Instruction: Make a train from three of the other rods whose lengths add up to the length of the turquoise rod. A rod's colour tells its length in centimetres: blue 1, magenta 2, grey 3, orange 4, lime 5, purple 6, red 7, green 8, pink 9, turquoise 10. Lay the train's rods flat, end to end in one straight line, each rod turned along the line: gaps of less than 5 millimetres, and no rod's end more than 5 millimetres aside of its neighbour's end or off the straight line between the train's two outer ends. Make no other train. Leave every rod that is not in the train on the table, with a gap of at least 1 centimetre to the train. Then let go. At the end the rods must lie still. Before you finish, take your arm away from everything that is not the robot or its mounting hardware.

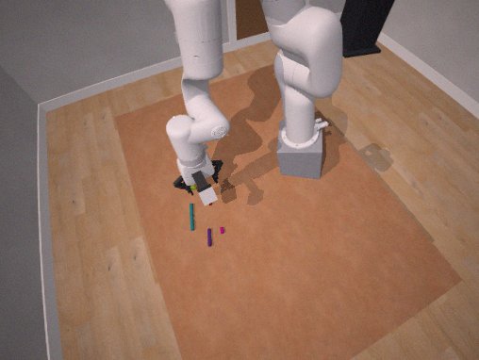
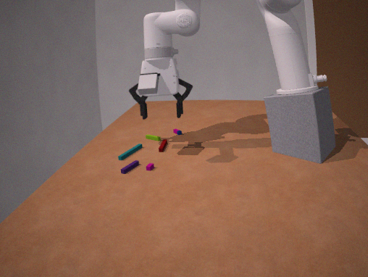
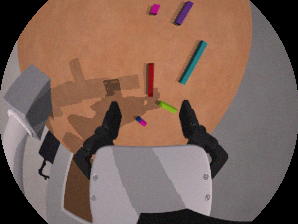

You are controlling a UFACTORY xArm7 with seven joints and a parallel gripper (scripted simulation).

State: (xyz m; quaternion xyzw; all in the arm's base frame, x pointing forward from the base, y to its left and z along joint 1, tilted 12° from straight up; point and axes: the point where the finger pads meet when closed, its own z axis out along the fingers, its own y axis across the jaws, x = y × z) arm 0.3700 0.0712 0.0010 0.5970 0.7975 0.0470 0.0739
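The red rod lies 1 cm to the left of my hand and 9 cm below it. From my hand the other things lie so: lime rod (6 cm ahead, 5 cm to the right, 9 cm below); blue rod (11 cm to the right, 9 cm below); turquoise rod (7 cm ahead, 7 cm to the left, 9 cm below).
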